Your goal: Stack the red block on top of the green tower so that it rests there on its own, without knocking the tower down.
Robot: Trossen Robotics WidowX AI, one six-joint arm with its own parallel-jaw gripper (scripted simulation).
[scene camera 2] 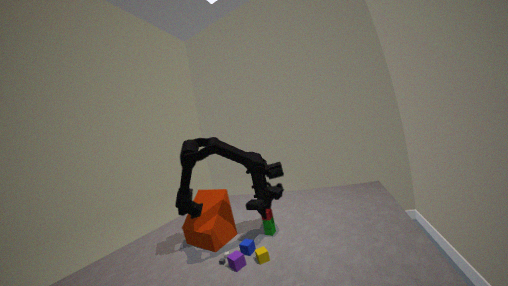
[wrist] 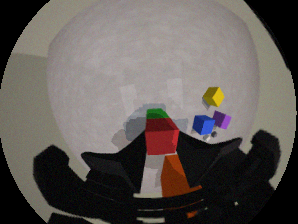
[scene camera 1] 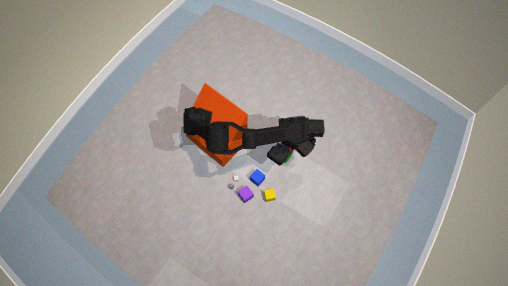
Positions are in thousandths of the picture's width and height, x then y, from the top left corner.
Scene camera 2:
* gripper: 527, 757
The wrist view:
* gripper: 535, 587
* red block: 542, 605, held by the gripper
